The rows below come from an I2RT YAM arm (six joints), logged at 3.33 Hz.
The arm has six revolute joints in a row. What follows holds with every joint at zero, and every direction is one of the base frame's.
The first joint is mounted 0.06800 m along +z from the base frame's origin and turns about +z.
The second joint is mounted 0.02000 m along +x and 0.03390 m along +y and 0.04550 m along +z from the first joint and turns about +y.
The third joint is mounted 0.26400 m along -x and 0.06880 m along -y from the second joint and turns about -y.
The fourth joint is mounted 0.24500 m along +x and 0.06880 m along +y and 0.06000 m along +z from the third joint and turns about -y.
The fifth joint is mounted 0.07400 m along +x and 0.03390 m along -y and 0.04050 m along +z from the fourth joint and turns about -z.
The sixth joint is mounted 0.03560 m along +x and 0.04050 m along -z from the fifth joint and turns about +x.
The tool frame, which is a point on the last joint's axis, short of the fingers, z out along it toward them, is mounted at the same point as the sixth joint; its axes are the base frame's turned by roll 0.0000, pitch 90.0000 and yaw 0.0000 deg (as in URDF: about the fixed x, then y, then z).
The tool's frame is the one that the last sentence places.
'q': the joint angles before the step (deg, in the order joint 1, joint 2, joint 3, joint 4, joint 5, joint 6). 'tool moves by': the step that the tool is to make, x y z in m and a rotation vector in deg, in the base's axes. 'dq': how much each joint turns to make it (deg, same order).
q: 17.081 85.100 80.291 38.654 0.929 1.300
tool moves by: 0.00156 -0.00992 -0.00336 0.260 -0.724 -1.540
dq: -1.705 -0.239 -1.267 1.793 -0.110 0.132
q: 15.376 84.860 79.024 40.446 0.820 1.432
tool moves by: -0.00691 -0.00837 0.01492 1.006 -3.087 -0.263
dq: -1.158 -0.766 1.596 0.874 -0.613 0.677
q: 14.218 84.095 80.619 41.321 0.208 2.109
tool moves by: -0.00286 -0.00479 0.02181 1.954 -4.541 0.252
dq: -0.722 1.114 4.416 1.573 -0.219 1.247
